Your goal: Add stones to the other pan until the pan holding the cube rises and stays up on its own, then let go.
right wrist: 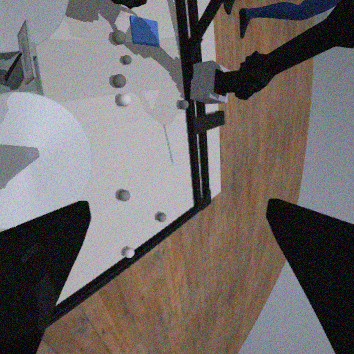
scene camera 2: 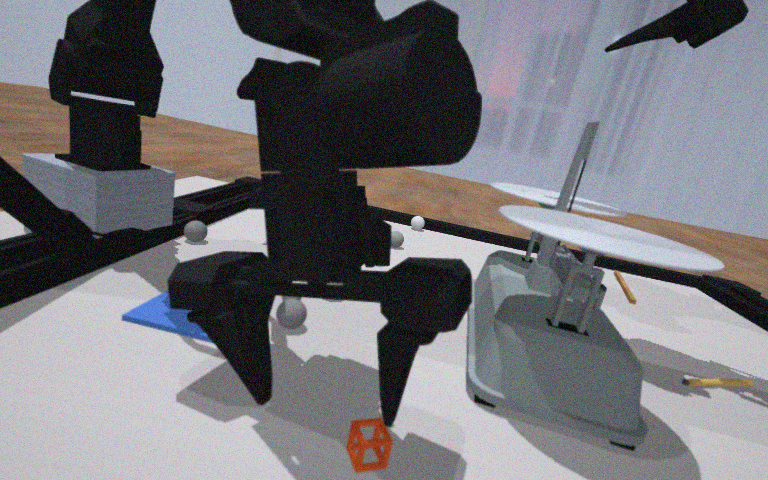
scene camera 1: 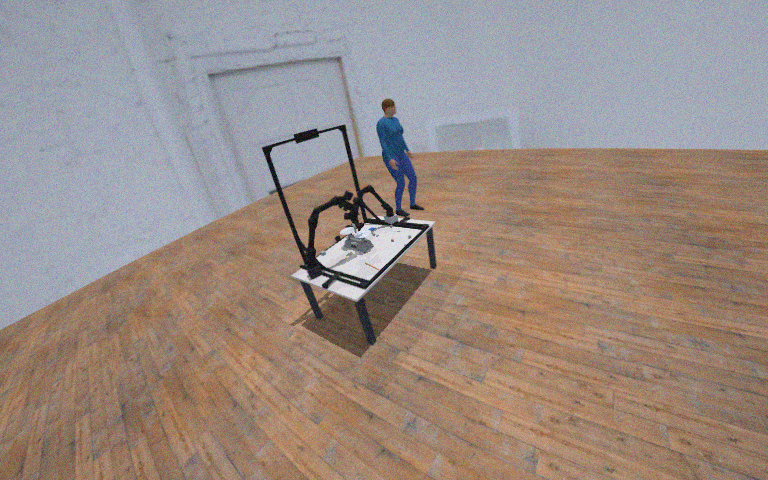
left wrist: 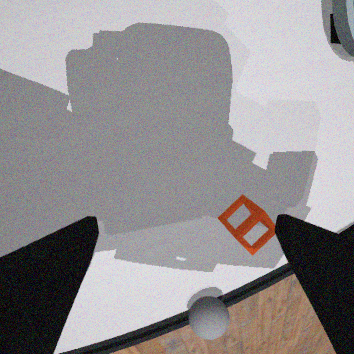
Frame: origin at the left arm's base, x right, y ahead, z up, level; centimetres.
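Seen in the pictures: left gripper, fingertip midpoint: (scene camera 2: 324, 411) (left wrist: 188, 224); right gripper, fingertip midpoint: (right wrist: 179, 208) (scene camera 2: 584, 11) (scene camera 1: 359, 212); left arm's base at its link origin: (right wrist: 219, 82) (scene camera 2: 105, 163) (scene camera 1: 390, 215); right arm's base at its link origin: (scene camera 1: 312, 266).
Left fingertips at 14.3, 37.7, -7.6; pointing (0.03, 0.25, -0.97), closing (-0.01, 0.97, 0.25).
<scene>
Pixels of each thing's top centre, then the offset from my left fingertips to it, as dx, dy, dz. "*": a spot on its surface instead.
- grey balance scale at its top centre: (right wrist: 19, 47) (scene camera 2: 601, 123) (scene camera 1: 352, 223) -23.5, +12.2, +22.1
- small orange open-framed cube at its top centre: (left wrist: 257, 233) (scene camera 2: 372, 430) +0.7, +3.6, +0.8
- blue square at a spot on its surface: (scene camera 2: 158, 316) (right wrist: 149, 23) * -3.5, -17.8, -0.7
The grey balance scale (scene camera 1: 357, 245) (scene camera 2: 566, 362) has two white pans; one pan (scene camera 2: 611, 237) (right wrist: 55, 130) is nearer in scene camera 2, the other behind. No stone or cube shows on them; I cannot tell which is higher. A small orange open-framed cube (scene camera 2: 368, 421) (left wrist: 248, 226) is at table level, left of the scale. Round grey stones (scene camera 2: 291, 312) (left wrist: 209, 317) (right wrist: 123, 195) lie scattered; a white one (scene camera 2: 417, 223) (right wrist: 123, 99) also shows. My left gripper (scene camera 2: 325, 413) (left wrist: 188, 224) is open and empty above the table, near the orange cube. My right gripper (right wrist: 179, 208) is open and empty, high beside the scale.
A blue square (scene camera 2: 158, 316) (right wrist: 144, 31) lies left of the scale in scene camera 2. Yellow sticks (scene camera 2: 624, 287) (scene camera 2: 718, 382) lie right of it. A grey block (scene camera 2: 133, 195) (right wrist: 204, 82) is under the left arm's base. Black rails border the table. A person (scene camera 1: 391, 135) stands behind it.
</scene>
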